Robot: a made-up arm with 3 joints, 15 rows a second.
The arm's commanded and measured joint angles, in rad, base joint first. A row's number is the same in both.
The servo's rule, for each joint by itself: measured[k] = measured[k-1] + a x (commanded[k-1-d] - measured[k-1]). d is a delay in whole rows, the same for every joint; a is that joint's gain. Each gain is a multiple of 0.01, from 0.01 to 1. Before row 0 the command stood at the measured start. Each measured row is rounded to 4 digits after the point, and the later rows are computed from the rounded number. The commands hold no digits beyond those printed.
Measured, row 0:
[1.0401 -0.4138 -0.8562]
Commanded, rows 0 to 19:
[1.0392 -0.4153 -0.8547]
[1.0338 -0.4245 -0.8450]
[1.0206 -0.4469 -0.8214]
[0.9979 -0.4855 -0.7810]
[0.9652 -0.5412 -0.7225]
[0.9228 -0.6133 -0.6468]
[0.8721 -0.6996 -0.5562]
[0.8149 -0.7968 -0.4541]
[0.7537 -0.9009 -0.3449]
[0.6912 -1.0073 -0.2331]
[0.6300 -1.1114 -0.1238]
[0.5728 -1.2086 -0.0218]
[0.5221 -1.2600 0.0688]
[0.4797 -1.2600 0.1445]
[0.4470 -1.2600 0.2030]
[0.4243 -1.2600 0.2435]
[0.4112 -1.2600 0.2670]
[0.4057 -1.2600 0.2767]
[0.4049 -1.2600 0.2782]
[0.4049 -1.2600 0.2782]
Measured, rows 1 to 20:
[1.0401 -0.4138 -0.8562]
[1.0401 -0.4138 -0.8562]
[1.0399 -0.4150 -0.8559]
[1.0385 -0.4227 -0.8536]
[1.0344 -0.4423 -0.8468]
[1.0260 -0.4773 -0.8330]
[1.0120 -0.5291 -0.8098]
[0.9915 -0.5973 -0.7756]
[0.9640 -0.6802 -0.7295]
[0.9297 -0.7746 -0.6717]
[0.8892 -0.8769 -0.6031]
[0.8437 -0.9825 -0.5254]
[0.7945 -1.0869 -0.4411]
[0.7435 -1.1855 -0.3530]
[0.6926 -1.2458 -0.2644]
[0.6436 -1.2573 -0.1785]
[0.5984 -1.2595 -0.0984]
[0.5584 -1.2599 -0.0266]
[0.5245 -1.2600 0.0351]
[0.4972 -1.2600 0.0858]
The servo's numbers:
d 2
a 0.23 0.81 0.21

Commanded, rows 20 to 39:
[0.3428 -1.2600 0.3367]
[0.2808 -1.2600 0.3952]
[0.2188 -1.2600 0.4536]
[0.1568 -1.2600 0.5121]
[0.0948 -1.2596 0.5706]
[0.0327 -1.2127 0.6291]
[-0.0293 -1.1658 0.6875]
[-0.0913 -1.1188 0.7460]
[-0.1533 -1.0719 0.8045]
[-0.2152 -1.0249 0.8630]
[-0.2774 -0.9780 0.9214]
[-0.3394 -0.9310 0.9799]
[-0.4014 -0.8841 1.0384]
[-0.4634 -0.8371 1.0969]
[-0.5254 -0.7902 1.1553]
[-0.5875 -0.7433 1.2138]
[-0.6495 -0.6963 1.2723]
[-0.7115 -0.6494 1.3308]
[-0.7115 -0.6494 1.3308]
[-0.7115 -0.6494 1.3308]
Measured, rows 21 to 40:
[0.4760 -1.2600 0.1262]
[0.4596 -1.2600 0.1581]
[0.4327 -1.2600 0.1956]
[0.3978 -1.2600 0.2375]
[0.3566 -1.2600 0.2829]
[0.3106 -1.2600 0.3310]
[0.2610 -1.2597 0.3813]
[0.2085 -1.2216 0.4333]
[0.1538 -1.1764 0.4867]
[0.0974 -1.1297 0.5412]
[0.0397 -1.0829 0.5965]
[-0.0189 -1.0359 0.6525]
[-0.0784 -0.9890 0.7090]
[-0.1384 -0.9420 0.7659]
[-0.1989 -0.8951 0.8231]
[-0.2597 -0.8481 0.8806]
[-0.3208 -0.8012 0.9383]
[-0.3821 -0.7543 0.9962]
[-0.4436 -0.7073 1.0542]
[-0.5052 -0.6604 1.1123]

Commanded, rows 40 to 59:
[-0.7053 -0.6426 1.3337]
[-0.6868 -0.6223 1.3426]
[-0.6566 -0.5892 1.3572]
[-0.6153 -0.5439 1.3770]
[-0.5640 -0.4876 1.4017]
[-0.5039 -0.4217 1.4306]
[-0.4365 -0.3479 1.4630]
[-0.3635 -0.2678 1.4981]
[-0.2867 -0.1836 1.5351]
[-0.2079 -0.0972 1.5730]
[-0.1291 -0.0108 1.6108]
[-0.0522 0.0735 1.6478]
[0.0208 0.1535 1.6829]
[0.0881 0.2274 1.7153]
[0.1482 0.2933 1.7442]
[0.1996 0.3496 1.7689]
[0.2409 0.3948 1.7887]
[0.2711 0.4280 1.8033]
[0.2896 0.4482 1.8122]
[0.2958 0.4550 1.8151]
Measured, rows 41 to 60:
[-0.5526 -0.6515 1.1582]
[-0.5891 -0.6498 1.1944]
[-0.6158 -0.6440 1.2237]
[-0.6321 -0.6264 1.2487]
[-0.6377 -0.5963 1.2715]
[-0.6325 -0.5539 1.2937]
[-0.6167 -0.5002 1.3164]
[-0.5908 -0.4366 1.3404]
[-0.5553 -0.3648 1.3661]
[-0.5112 -0.2862 1.3938]
[-0.4596 -0.2031 1.4235]
[-0.4017 -0.1173 1.4549]
[-0.3390 -0.0310 1.4876]
[-0.2730 0.0536 1.5212]
[-0.2054 0.1345 1.5552]
[-0.1379 0.2097 1.5888]
[-0.0721 0.2774 1.6214]
[-0.0096 0.3359 1.6524]
[0.0480 0.3836 1.6810]
[0.0993 0.4196 1.7067]

